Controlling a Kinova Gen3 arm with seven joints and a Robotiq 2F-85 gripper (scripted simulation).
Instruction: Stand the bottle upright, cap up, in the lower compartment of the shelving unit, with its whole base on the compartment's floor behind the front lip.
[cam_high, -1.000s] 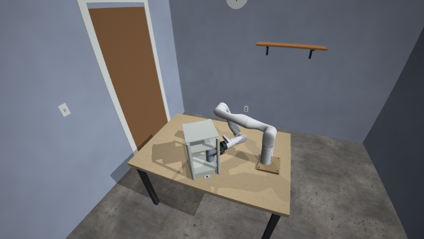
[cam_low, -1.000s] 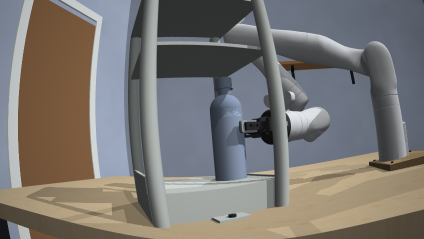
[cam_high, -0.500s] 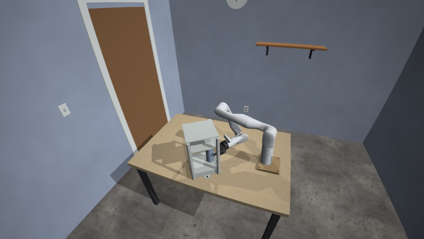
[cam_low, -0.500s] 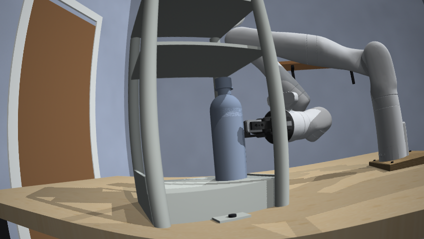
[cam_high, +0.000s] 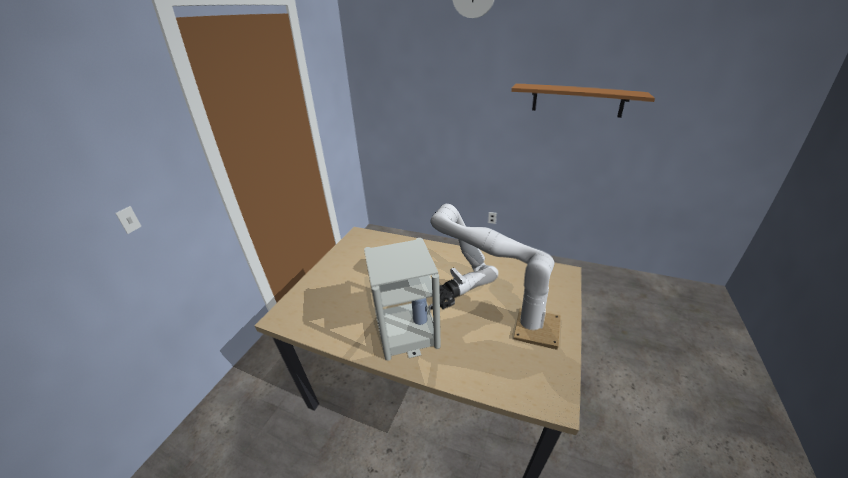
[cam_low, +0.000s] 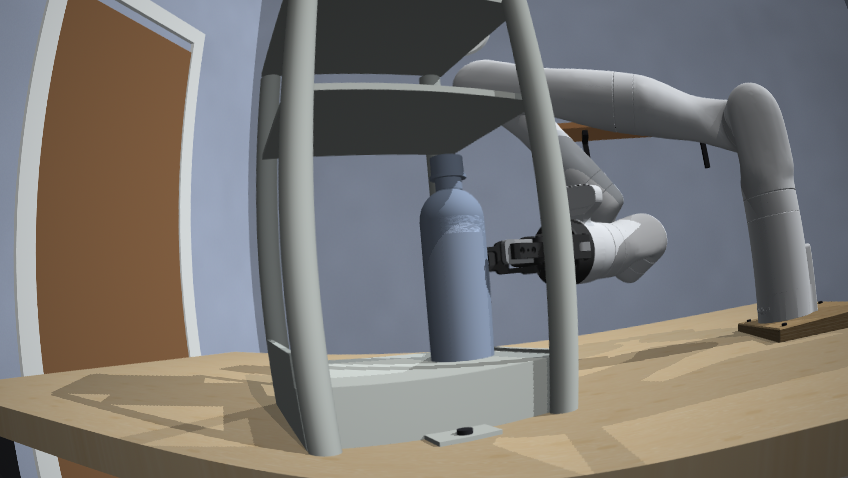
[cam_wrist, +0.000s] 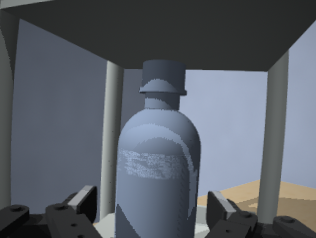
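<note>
The blue-grey bottle is 30 mm above my hand, 20 mm to the left of it and 20 mm ahead of it. Round my hand: grey shelving unit: 80 mm ahead, 50 mm to the left, 40 mm above.
</note>
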